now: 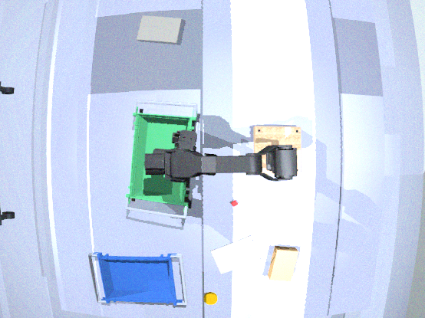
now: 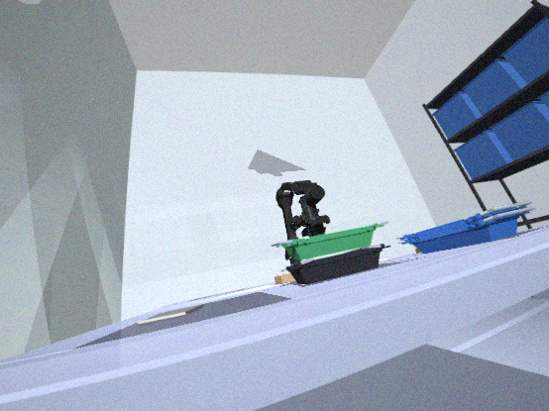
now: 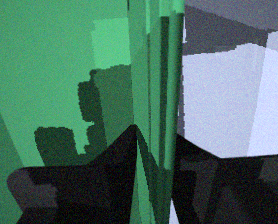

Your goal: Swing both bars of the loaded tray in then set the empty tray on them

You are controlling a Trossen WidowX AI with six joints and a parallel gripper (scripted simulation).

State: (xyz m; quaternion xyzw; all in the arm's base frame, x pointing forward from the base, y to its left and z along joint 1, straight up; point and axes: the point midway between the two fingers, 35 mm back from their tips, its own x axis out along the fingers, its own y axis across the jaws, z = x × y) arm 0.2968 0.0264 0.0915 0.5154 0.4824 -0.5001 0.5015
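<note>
The green tray lies 8 cm ahead of my gripper tip and 2 cm above it. The rest, counted from my gripper tip: yellow disc 51 cm to the left, 11 cm behind, 8 cm below; then red block 17 cm behind, 14 cm to the left, 9 cm below; then tan box 36 cm behind, 35 cm to the left, 6 cm below.
</note>
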